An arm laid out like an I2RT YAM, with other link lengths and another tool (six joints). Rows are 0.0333 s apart.
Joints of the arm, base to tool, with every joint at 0 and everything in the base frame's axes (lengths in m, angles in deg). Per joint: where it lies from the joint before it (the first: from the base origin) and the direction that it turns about. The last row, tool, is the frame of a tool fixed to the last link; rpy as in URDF.
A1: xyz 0 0 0.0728 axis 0 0 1
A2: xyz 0.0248 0.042 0.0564 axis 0 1 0
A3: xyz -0.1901 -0.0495 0 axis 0 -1 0
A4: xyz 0.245 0.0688 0.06 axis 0 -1 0
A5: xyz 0.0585 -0.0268 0.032 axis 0 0 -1
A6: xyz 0.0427 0 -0.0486 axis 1 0 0
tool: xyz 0.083 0.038 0.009 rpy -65.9 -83.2 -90
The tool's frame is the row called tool.
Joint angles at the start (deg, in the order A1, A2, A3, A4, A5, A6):
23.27 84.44 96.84 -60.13 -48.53 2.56
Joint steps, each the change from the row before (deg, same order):
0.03 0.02 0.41 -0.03 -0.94 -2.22
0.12 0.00 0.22 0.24 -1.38 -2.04
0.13 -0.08 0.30 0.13 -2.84 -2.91
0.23 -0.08 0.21 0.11 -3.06 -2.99
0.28 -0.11 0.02 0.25 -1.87 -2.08
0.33 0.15 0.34 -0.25 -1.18 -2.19
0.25 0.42 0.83 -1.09 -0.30 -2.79
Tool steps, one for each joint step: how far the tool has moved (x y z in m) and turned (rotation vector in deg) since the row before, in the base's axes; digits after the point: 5 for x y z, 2 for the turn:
-0.00311 0.00007 0.00267 0.54 -1.98 1.74
-0.00376 0.00062 0.00280 0.92 -1.81 2.02
-0.00717 0.00036 0.00534 1.89 -2.24 3.37
-0.00795 0.00027 0.00511 2.09 -2.20 3.58
-0.00551 0.00037 0.00289 1.38 -1.72 2.38
-0.00445 0.00050 0.00162 0.80 -1.64 1.96
-0.00320 0.00005 0.00031 0.03 -1.89 1.46

